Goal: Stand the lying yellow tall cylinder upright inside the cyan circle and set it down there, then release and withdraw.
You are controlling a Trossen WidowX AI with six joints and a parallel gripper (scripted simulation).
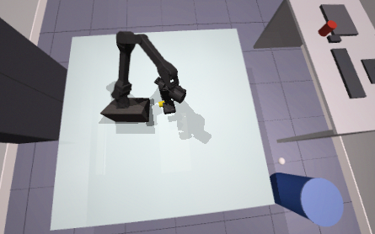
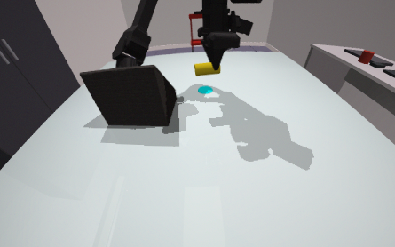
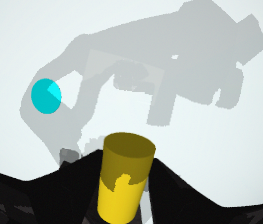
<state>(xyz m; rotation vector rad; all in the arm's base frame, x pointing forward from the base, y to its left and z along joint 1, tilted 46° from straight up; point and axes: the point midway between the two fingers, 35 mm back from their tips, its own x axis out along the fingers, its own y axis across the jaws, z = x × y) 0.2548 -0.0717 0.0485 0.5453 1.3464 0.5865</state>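
Now: the yellow tall cylinder 20 mm behind my gripper tip. Also, from my gripper tip: cyan circle (150 mm below, 130 mm to the left, 10 mm behind).
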